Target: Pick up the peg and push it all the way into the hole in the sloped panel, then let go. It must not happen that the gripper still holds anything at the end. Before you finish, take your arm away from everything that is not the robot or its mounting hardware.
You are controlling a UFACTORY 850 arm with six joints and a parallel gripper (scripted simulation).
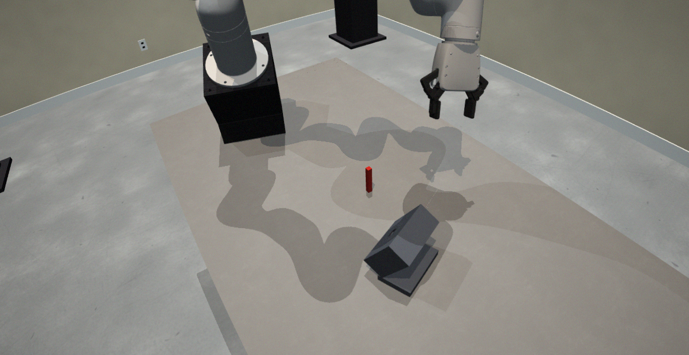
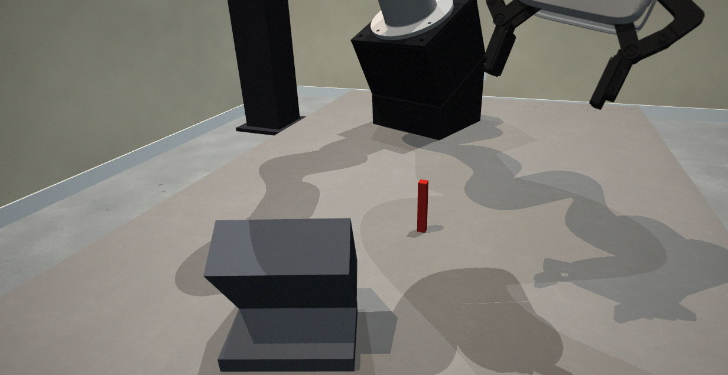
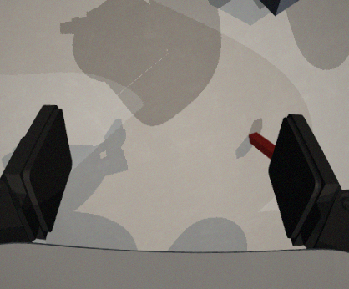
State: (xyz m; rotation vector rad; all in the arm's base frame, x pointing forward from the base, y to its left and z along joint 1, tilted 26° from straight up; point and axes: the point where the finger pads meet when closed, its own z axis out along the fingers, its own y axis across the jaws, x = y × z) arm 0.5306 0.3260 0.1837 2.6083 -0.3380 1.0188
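My hand is 130 mm past the red peg, 140 mm to the left of it and 220 mm above it. Also, from my hand: grey base plate (120 mm ahead, 210 mm to the right, 250 mm below).
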